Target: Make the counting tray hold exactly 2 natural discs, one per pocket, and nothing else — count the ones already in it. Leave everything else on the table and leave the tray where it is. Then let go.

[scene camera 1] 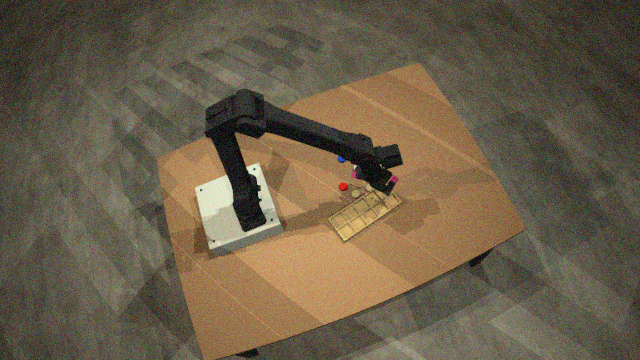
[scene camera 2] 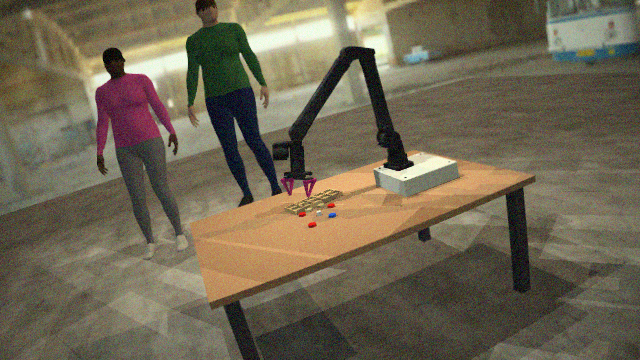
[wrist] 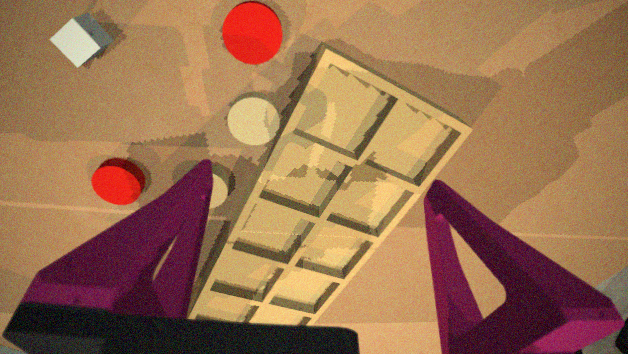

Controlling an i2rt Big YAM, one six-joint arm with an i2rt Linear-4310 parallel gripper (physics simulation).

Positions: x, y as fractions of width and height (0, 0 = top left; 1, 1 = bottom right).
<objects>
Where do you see a counting tray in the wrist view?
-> At 0.57, 0.42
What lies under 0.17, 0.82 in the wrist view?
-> The gripper.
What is the gripper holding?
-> Nothing.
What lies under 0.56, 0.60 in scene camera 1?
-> A counting tray.
</objects>
